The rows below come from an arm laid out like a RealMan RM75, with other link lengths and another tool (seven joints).
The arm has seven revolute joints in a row. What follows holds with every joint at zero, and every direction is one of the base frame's. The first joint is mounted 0.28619 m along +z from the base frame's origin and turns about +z. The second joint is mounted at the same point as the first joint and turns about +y. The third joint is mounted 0.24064 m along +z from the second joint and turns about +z. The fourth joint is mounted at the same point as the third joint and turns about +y. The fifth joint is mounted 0.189 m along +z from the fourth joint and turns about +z. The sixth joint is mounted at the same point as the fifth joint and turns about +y. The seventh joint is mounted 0.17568 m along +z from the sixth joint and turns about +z. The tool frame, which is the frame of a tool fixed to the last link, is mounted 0.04 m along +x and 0.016 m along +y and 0.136 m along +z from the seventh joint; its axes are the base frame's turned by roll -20.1, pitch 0 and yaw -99.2 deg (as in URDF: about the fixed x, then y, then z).
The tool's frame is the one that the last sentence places.
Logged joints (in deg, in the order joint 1, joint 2, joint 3, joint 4, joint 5, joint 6, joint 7), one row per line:
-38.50 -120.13 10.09 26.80 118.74 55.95 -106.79
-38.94 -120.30 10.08 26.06 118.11 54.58 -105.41
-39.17 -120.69 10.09 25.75 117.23 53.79 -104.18
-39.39 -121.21 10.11 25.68 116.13 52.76 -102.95
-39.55 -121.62 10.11 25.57 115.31 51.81 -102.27
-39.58 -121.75 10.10 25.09 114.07 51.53 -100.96
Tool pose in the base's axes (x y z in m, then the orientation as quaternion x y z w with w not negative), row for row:
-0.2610 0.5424 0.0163 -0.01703 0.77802 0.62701 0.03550
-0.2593 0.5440 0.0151 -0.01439 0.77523 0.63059 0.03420
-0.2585 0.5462 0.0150 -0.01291 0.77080 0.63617 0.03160
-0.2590 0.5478 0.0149 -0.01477 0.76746 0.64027 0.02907
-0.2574 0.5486 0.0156 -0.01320 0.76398 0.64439 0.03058
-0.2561 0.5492 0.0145 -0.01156 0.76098 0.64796 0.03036
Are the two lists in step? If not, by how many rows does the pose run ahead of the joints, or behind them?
The pose runs 1 row ahead of the joints: the pose in row i belongs to the joints in row i + 1.
